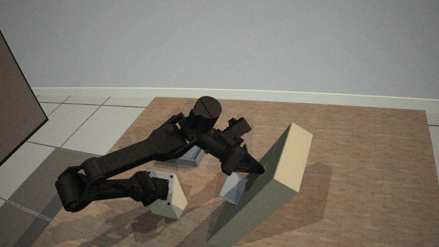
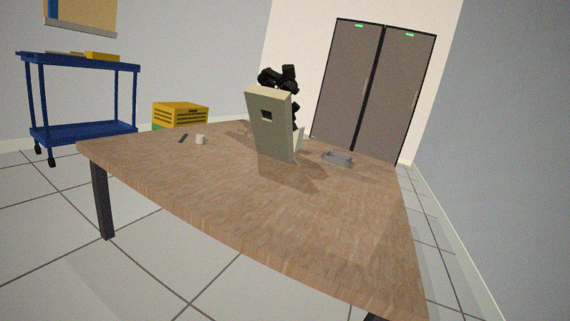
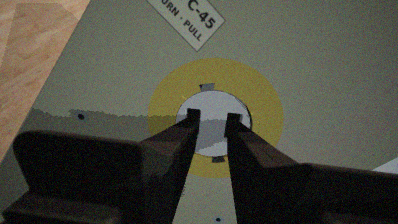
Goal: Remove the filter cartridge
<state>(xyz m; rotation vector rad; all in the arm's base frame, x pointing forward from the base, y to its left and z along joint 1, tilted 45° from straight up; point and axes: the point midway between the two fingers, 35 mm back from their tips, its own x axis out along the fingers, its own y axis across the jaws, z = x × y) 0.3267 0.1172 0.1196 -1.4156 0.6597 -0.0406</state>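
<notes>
My gripper tip is 1 cm short of the round filter cartridge and 1 cm above it. Also, from my gripper tip: tray: 42 cm behind, 28 cm to the left, 24 cm below; then service panel: 8 cm below, 3 cm behind.
</notes>
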